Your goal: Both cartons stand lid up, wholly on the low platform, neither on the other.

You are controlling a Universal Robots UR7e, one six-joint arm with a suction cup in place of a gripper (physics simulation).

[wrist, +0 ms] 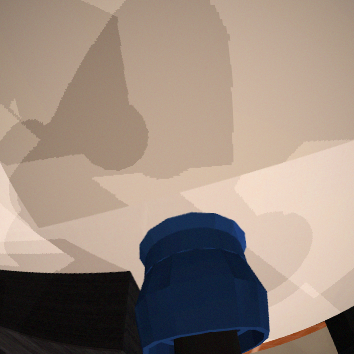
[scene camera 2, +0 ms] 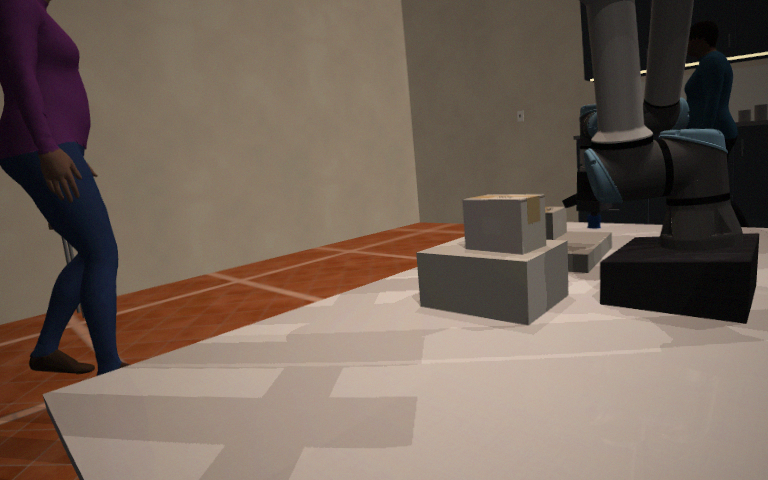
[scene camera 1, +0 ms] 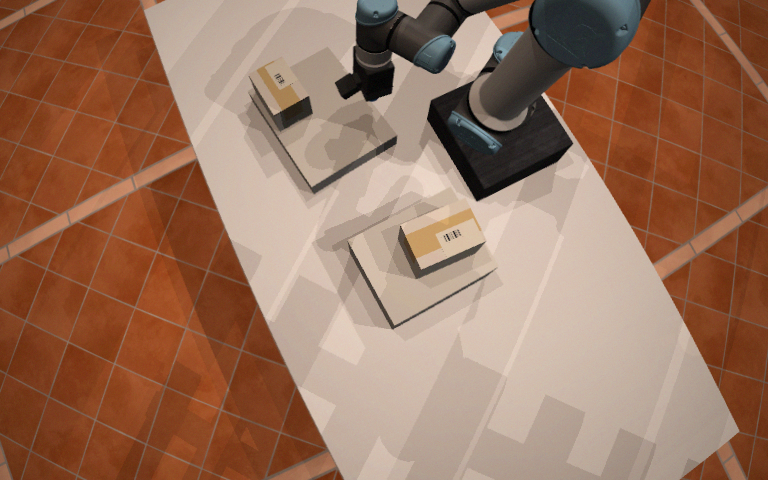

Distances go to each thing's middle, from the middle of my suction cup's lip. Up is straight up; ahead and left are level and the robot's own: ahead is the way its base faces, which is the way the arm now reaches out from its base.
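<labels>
Low platform [scene camera 1: 341, 135] in sight: 120 mm ahead of my suction cup, 30 mm to the right of it, 90 mm below it.
</labels>
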